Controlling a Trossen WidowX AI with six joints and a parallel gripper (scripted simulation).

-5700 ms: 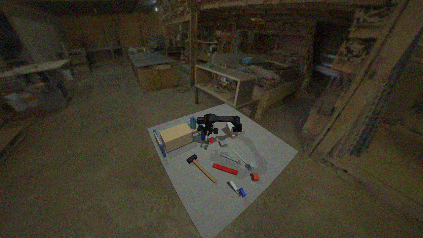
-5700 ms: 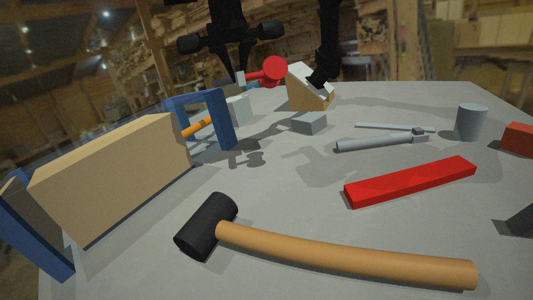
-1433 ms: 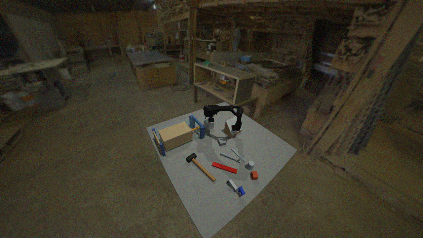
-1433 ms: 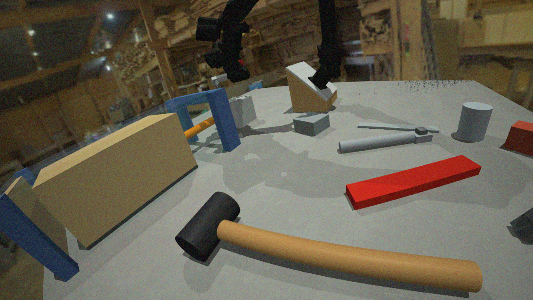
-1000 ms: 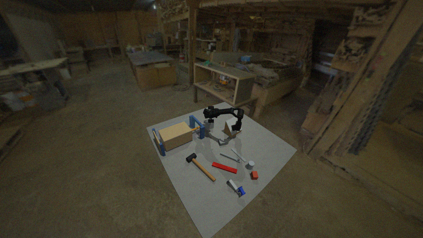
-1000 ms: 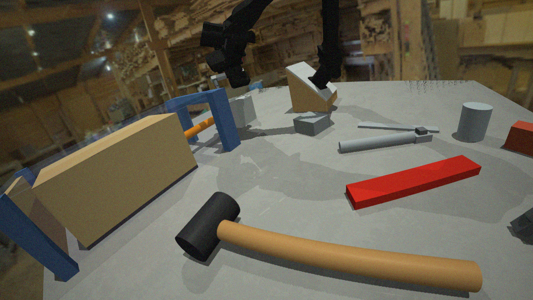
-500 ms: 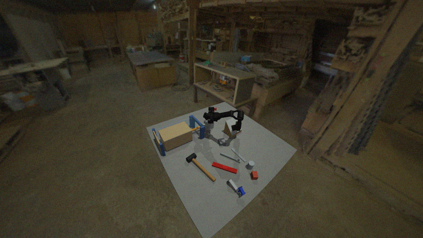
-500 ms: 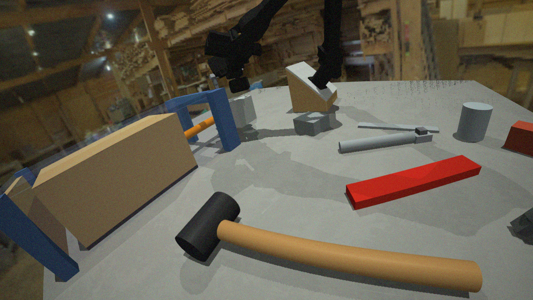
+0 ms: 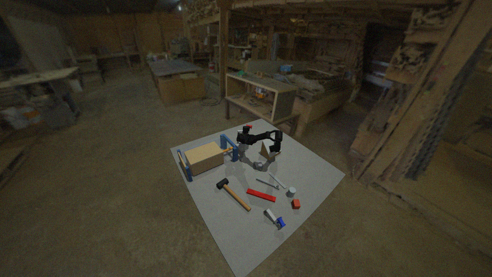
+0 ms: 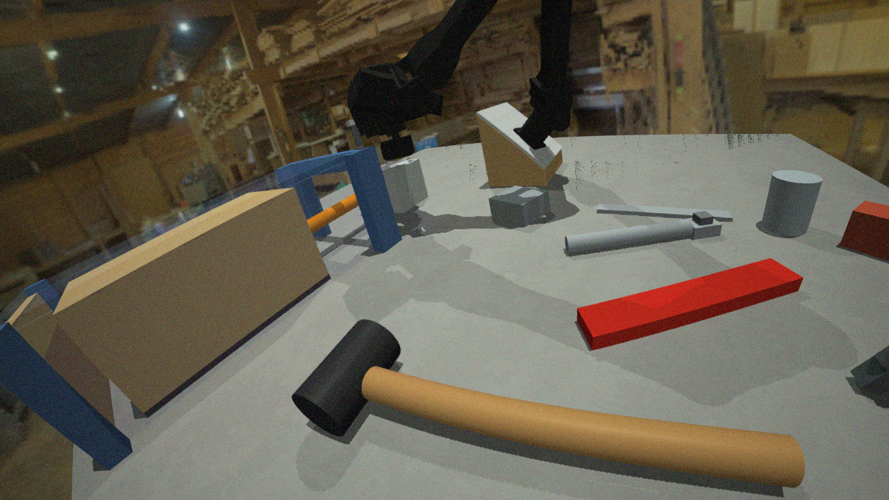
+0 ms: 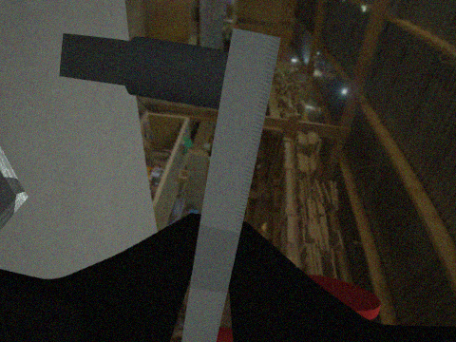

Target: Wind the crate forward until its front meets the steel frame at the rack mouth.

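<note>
The winch is 10 mm to the left of my gripper tip and 170 mm below it. From my gripper tip the other things lie so: grey block: 20 mm ahead, 320 mm to the left, 180 mm below; then winch handle with red knob: 10 mm behind, 10 mm to the left, 10 mm above; then flat grey strip: 30 mm behind, 540 mm to the left, 200 mm below.
</note>
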